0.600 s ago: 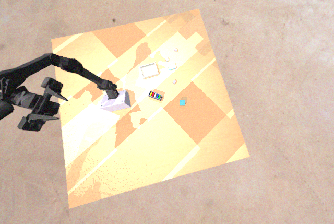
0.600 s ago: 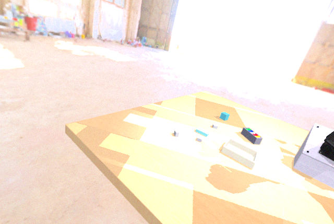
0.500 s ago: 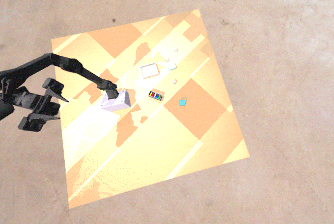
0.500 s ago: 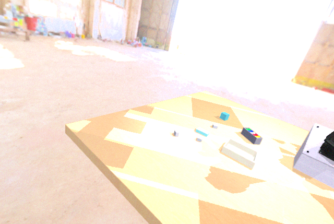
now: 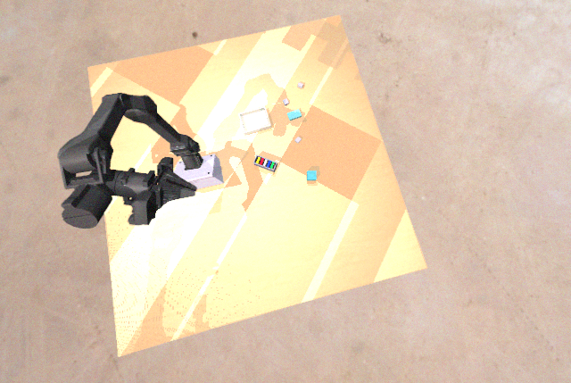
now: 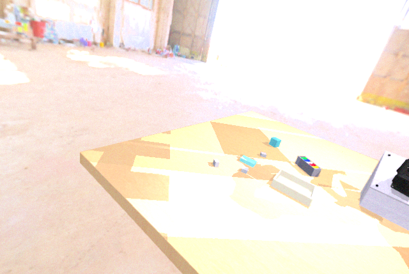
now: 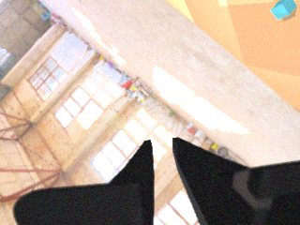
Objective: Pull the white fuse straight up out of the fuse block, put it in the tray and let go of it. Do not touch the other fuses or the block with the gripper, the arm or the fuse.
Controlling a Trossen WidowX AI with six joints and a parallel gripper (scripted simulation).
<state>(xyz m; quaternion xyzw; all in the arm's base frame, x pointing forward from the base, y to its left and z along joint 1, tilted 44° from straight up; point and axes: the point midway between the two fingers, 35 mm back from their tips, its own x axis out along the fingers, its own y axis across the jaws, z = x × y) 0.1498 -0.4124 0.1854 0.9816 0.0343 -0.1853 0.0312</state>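
Right now my gripper tip is 15 cm short of the white fuse, 17 cm to the right of it and 52 cm above it. The rest, counted from my gripper tip: tray: 12 cm ahead, 39 cm to the left, 54 cm below; cyan cube: 35 cm ahead, 9 cm to the left, 53 cm below; flat cyan block: 31 cm ahead, 40 cm to the left, 54 cm below.
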